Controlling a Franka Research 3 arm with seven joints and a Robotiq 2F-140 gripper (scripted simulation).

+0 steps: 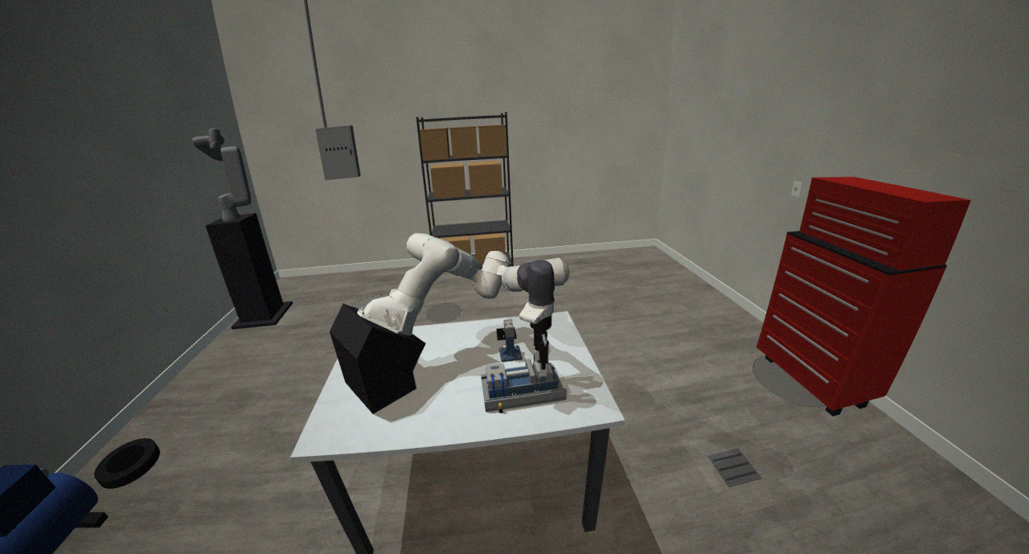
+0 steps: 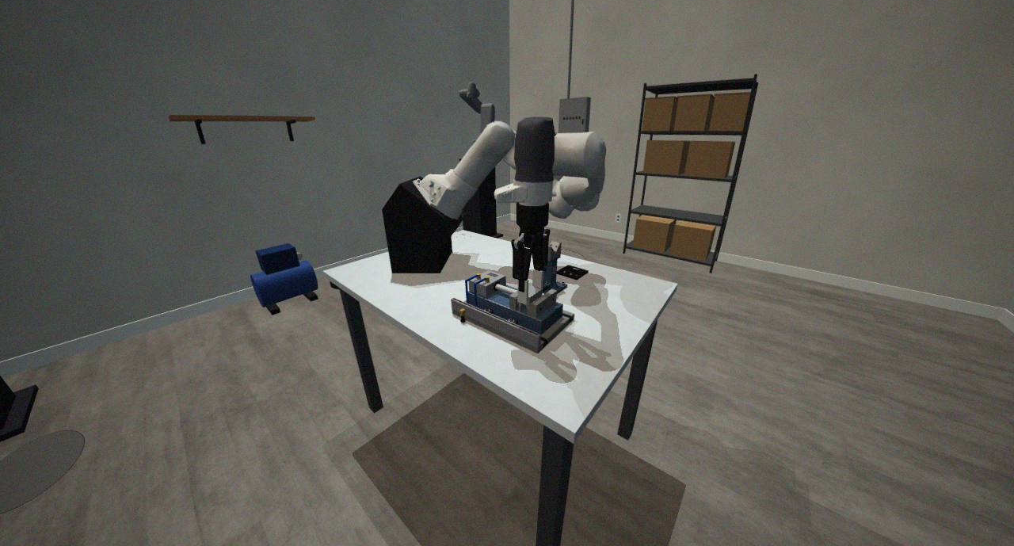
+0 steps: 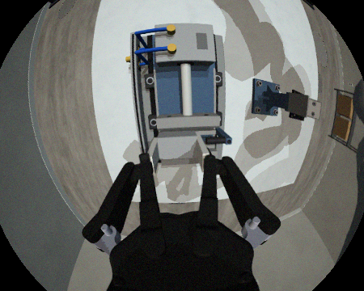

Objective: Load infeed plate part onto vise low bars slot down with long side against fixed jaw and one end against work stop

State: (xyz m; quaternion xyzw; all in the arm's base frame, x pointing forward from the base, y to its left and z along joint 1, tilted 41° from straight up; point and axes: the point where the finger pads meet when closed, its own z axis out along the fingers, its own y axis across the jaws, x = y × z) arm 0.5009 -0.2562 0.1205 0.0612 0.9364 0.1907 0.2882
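Now: hand 30 mm above the part. Round my hand: black infeed plate: 400 mm to the left, 120 mm below, 70 mm behind.
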